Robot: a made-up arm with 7 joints. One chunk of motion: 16 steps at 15 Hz.
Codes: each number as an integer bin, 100 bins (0 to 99) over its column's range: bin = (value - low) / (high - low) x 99, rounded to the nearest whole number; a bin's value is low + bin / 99 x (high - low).
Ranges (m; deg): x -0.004..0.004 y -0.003..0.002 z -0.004..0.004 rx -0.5..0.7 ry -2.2..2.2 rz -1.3..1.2
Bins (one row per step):
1: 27 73 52 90 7 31
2: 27 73 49 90 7 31
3: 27 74 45 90 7 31
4: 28 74 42 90 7 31
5: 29 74 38 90 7 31
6: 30 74 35 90 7 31
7: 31 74 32 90 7 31
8: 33 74 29 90 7 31
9: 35 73 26 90 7 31
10: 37 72 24 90 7 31
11: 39 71 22 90 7 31
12: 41 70 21 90 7 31
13: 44 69 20 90 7 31
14: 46 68 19 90 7 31
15: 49 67 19 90 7 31
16: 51 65 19 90 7 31
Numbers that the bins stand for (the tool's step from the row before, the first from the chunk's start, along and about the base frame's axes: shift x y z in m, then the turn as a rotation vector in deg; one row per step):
1: -0.00182 0.00069 0.00020 0.591 -1.889 -0.517
2: -0.00182 0.00069 -0.00004 0.591 -1.889 -0.517
3: -0.00182 0.00074 -0.00036 0.591 -1.889 -0.517
4: -0.00174 0.00074 -0.00061 0.591 -1.889 -0.517
5: -0.00166 0.00074 -0.00093 0.591 -1.889 -0.517
6: -0.00158 0.00074 -0.00117 0.591 -1.889 -0.517
7: -0.00149 0.00074 -0.00141 0.591 -1.889 -0.517
8: -0.00133 0.00074 -0.00166 0.591 -1.889 -0.517
9: -0.00117 0.00069 -0.00190 0.591 -1.889 -0.517
10: -0.00101 0.00064 -0.00206 0.591 -1.889 -0.517
11: -0.00085 0.00059 -0.00222 0.591 -1.889 -0.517
12: -0.00069 0.00054 -0.00230 0.591 -1.889 -0.517
13: -0.00044 0.00048 -0.00238 0.591 -1.889 -0.517
14: -0.00028 0.00043 -0.00246 0.591 -1.889 -0.517
15: -0.00004 0.00038 -0.00246 0.591 -1.889 -0.517
16: 0.00012 0.00028 -0.00246 0.591 -1.889 -0.517

